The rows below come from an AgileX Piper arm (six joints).
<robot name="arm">
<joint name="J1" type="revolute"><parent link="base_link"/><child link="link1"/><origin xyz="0 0 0.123" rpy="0 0 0"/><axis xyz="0 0 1"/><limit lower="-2.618" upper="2.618"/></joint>
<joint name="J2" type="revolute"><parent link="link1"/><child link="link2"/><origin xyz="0 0 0" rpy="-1.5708 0 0"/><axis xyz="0 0 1"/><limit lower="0" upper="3.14"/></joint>
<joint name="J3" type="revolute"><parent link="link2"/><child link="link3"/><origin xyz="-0.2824 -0.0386 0" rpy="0 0 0"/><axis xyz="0 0 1"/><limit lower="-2.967" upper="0"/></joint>
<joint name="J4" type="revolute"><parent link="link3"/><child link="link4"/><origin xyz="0.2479 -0.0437 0" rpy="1.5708 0 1.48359"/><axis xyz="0 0 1"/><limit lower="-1.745" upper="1.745"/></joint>
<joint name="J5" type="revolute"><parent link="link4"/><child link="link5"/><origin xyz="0 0 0" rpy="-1.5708 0 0"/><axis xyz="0 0 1"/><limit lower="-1.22" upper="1.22"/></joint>
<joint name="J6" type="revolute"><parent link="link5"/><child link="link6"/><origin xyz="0 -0.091 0" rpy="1.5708 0 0"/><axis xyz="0 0 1"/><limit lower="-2.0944" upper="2.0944"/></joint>
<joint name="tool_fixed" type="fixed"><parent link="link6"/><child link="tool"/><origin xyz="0 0 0" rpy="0 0 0"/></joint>
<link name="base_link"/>
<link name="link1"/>
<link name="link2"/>
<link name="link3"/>
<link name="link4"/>
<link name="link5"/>
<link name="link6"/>
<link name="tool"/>
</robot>
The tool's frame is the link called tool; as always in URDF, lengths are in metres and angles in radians.
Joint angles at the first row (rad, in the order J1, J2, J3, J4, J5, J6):
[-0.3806, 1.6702, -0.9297, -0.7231, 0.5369, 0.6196]
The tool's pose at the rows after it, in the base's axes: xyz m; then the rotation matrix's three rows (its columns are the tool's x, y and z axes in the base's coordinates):
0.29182, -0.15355, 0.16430; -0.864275, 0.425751, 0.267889; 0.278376, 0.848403, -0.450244; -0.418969, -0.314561, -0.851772
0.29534, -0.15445, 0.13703; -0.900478, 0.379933, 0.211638; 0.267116, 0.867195, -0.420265; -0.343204, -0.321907, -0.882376
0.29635, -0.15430, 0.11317; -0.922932, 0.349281, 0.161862; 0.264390, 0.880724, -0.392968; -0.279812, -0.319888, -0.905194
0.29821, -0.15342, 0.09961; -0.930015, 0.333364, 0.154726; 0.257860, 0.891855, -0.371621; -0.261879, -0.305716, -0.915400
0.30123, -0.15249, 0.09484; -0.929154, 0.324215, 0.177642; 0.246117, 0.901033, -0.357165; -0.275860, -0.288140, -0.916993
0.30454, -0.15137, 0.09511; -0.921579, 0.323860, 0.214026; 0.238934, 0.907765, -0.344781; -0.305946, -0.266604, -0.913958
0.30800, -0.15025, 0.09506; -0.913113, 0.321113, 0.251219; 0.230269, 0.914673, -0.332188; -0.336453, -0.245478, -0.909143
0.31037, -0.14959, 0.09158; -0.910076, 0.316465, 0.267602; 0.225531, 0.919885, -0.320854; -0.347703, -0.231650, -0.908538
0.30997, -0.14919, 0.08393; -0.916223, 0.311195, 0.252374; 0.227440, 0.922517, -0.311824; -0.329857, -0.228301, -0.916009
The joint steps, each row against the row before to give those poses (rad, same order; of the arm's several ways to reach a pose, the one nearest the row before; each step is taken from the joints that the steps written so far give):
[-0.0178, 0.0838, -0.0023, -0.0043, -0.0501, -0.0359]
[0.0000, 0.0845, -0.0023, -0.0001, -0.0099, -0.0230]
[0.0000, 0.0719, 0.0000, 0.0001, -0.0099, -0.0092]
[0.0000, 0.0412, 0.0000, 0.0000, -0.0283, -0.0019]
[0.0000, 0.0153, -0.0007, 0.0000, -0.0365, -0.0021]
[0.0000, 0.0000, 0.0000, 0.0067, -0.0385, -0.0019]
[0.0000, 0.0016, 0.0001, 0.0031, -0.0407, 0.0001]
[0.0000, 0.0123, -0.0016, 0.0001, -0.0268, 0.0014]
[0.0000, 0.0224, 0.0000, 0.0000, -0.0039, -0.0001]

